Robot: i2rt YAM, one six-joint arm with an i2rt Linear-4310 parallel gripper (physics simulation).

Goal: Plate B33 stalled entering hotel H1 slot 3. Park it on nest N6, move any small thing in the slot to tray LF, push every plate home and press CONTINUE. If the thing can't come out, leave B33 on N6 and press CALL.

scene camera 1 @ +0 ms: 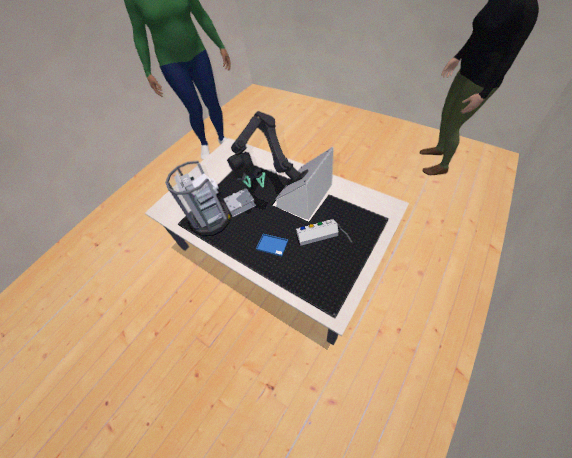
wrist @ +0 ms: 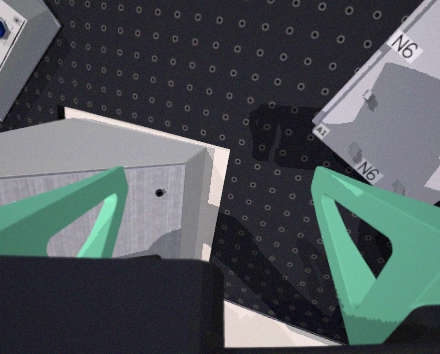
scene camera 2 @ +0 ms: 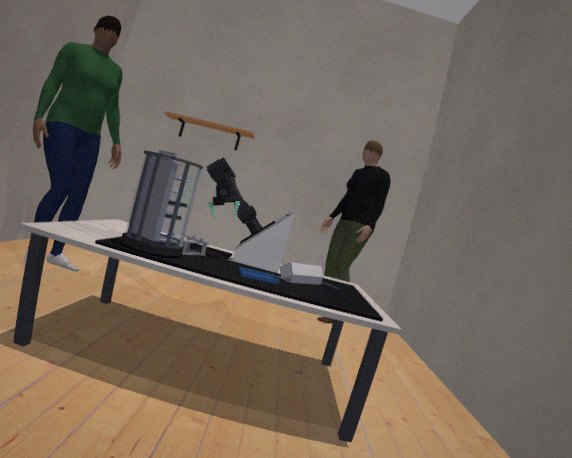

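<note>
My gripper is open and empty, its green fingers pointing down above the mat between the wedge and nest N6. Nest N6 is a low grey stand beside the hotel; in the wrist view it lies right of the fingertips. Hotel H1 seems to be the round caged tower at the left; its shelves are too small to identify slot 3 or plate B33. The blue tray, likely LF, lies flat. The button box stands right of it.
A tall grey wedge stands beside the arm, between nest and button box. A cable leaves the button box. Two people, one in a green top and one in black, stand beyond the table.
</note>
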